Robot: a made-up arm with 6 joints.
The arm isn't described. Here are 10 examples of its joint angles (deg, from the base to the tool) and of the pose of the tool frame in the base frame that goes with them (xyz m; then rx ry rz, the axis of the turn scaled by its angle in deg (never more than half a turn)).
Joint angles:
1: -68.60 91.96 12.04 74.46 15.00 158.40
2: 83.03 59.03 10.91 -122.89 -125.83 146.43
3: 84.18 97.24 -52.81 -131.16 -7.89 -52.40
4: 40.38 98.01 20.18 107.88 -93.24 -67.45
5: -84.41 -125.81 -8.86 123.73 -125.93 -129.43
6: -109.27 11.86 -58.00 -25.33 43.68 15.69
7: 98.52 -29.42 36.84 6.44 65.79 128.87
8: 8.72 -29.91 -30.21 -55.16 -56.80 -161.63
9: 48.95 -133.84 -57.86 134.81 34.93 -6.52
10: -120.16 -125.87 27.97 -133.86 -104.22 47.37
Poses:
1: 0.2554 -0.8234 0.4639 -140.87 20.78 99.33
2: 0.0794 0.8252 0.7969 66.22 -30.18 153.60
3: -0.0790 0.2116 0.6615 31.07 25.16 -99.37
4: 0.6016 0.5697 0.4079 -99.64 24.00 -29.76
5: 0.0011 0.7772 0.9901 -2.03 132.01 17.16
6: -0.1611 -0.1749 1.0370 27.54 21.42 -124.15
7: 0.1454 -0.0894 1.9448 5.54 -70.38 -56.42
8: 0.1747 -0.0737 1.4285 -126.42 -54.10 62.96
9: -0.3274 -0.3540 1.0120 -93.51 -96.59 -24.60
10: 0.5082 0.7377 0.8793 -96.74 49.42 28.80
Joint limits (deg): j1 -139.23..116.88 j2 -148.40..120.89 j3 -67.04..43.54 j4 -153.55..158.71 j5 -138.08..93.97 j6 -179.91..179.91
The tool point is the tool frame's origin. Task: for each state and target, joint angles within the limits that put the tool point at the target. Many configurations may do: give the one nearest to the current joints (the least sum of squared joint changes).
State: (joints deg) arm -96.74 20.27 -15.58 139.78 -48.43 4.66
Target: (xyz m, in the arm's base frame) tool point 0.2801 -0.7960 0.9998
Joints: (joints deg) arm -76.52 51.05 -8.56 139.89 -48.50 6.23
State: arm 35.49 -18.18 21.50 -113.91 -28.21 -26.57
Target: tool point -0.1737 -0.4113 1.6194
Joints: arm 72.21 -66.34 15.85 -105.14 -35.28 -27.23
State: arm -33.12 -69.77 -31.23 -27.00 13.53 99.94
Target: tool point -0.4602 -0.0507 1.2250
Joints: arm -11.66 -103.35 -26.65 -21.17 11.05 99.79
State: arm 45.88 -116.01 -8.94 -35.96 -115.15 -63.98
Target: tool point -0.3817 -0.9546 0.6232
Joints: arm 60.45 -127.31 39.90 -24.53 -127.36 -64.86
